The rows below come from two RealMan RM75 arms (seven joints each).
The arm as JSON. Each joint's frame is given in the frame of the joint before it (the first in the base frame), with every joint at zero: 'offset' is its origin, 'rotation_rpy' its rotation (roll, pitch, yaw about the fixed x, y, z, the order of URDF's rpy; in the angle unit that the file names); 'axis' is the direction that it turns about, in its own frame. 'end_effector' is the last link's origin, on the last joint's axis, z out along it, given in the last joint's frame.
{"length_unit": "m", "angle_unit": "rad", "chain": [
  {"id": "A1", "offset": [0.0, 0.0, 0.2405], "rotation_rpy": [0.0, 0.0, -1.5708], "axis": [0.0, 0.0, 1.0]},
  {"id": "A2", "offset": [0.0, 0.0, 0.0], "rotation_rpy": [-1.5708, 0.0, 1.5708], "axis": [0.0, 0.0, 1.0]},
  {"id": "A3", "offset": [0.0, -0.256, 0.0], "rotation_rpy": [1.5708, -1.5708, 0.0], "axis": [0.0, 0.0, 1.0]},
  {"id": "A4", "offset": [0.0, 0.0, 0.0], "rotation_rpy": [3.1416, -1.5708, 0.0], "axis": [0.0, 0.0, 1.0]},
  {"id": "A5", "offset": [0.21, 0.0, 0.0], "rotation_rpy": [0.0, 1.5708, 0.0], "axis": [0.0, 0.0, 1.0]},
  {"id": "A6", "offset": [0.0, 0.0, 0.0], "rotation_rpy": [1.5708, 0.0, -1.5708], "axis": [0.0, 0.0, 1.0]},
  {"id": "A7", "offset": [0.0, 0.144, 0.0], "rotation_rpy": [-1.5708, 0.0, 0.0], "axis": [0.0, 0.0, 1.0]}
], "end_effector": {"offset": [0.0, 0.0, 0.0], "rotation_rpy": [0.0, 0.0, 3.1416]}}
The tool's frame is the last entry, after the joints.
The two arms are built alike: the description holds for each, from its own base.
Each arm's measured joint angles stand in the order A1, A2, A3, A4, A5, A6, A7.
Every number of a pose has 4 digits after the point.
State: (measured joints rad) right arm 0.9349 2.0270 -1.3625 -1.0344 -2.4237 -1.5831 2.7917; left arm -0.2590 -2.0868 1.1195 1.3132 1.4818 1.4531 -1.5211
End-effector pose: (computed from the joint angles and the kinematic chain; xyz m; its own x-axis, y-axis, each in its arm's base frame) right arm 0.1123 0.3887 -0.0205 0.6287 -0.7534 0.1924 -0.6924 -0.6550 -0.3024; left arm -0.1715 0.3170 0.0647 0.7796 -0.0523 0.6241 0.2245 -0.9069 -0.3565
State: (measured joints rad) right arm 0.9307 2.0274 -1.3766 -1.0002 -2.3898 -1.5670 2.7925; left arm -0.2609 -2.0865 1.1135 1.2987 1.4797 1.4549 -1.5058
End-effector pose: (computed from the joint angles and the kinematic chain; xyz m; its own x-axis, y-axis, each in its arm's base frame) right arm 0.1164 0.3859 -0.0273 0.6128 -0.7658 0.1949 -0.7150 -0.6423 -0.2760; left arm -0.1740 0.3175 0.0644 0.7789 -0.0555 0.6247 0.2250 -0.9050 -0.3610
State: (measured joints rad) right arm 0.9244 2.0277 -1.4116 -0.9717 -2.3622 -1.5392 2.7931; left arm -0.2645 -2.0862 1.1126 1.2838 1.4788 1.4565 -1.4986
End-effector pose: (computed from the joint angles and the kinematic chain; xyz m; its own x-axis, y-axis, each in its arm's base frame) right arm 0.1210 0.3828 -0.0358 0.6052 -0.7695 0.2040 -0.7229 -0.6385 -0.2641; left arm -0.1757 0.3181 0.0628 0.7775 -0.0513 0.6268 0.2279 -0.9060 -0.3568
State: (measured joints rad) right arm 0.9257 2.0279 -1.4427 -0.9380 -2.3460 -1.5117 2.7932; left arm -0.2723 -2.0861 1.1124 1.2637 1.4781 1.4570 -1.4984
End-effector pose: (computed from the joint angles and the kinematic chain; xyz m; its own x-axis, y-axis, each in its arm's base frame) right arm 0.1256 0.3812 -0.0433 0.5972 -0.7726 0.2157 -0.7267 -0.6349 -0.2623; left arm -0.1769 0.3195 0.0603 0.7736 -0.0387 0.6325 0.2369 -0.9081 -0.3454
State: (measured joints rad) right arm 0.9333 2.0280 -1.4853 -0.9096 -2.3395 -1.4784 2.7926; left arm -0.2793 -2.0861 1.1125 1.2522 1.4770 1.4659 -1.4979
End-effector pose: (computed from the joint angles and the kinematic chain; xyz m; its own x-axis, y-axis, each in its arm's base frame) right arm 0.1284 0.3807 -0.0511 0.6011 -0.7645 0.2328 -0.7137 -0.6446 -0.2742; left arm -0.1763 0.3195 0.0585 0.7705 -0.0343 0.6365 0.2344 -0.9134 -0.3329
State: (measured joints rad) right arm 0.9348 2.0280 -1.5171 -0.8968 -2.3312 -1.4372 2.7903; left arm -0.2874 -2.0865 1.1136 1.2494 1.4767 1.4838 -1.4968
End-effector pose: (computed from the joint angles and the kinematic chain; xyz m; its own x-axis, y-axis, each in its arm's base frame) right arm 0.1292 0.3822 -0.0566 0.6140 -0.7560 0.2268 -0.7003 -0.6544 -0.2852; left arm -0.1732 0.3185 0.0571 0.7689 -0.0392 0.6381 0.2173 -0.9227 -0.3185
